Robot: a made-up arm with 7 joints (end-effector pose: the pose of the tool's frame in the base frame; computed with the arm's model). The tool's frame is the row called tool.
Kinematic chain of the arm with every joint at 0, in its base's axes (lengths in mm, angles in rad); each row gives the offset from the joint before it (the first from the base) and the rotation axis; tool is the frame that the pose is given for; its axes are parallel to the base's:
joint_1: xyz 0 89.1 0 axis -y
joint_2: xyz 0 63.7 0 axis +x
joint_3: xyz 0 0 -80.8 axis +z
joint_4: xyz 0 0 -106.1 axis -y
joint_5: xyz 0 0 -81.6 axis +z
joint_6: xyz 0 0 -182.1 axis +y
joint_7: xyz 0 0 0 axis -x
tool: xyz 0 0 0
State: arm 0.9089 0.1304 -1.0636 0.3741 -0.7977 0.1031 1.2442
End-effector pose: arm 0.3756 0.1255 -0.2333 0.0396 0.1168 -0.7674 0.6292
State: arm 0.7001 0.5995 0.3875 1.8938 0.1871 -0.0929 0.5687
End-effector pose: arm 0.1976 0.2890 0.1248 0.2022 -0.9148 -0.2715 0.2204
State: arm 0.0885 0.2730 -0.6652 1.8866 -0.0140 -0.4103 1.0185
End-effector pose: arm 0.2091 0.0321 -0.1248 -0.3854 -0.6168 -0.6482 0.2254
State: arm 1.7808 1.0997 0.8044 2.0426 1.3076 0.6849 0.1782
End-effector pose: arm -0.1517 0.2893 0.1342 -0.0446 0.9668 0.1452 0.2056
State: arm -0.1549 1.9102 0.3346 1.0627 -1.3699 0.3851 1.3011
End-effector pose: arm 0.2422 0.4248 0.1406 0.6593 0.3993 -0.2236 0.5965
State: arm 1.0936 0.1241 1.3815 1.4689 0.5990 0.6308 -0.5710
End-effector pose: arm 0.1827 0.4349 -0.0389 -0.1836 -0.5329 0.7723 0.2930
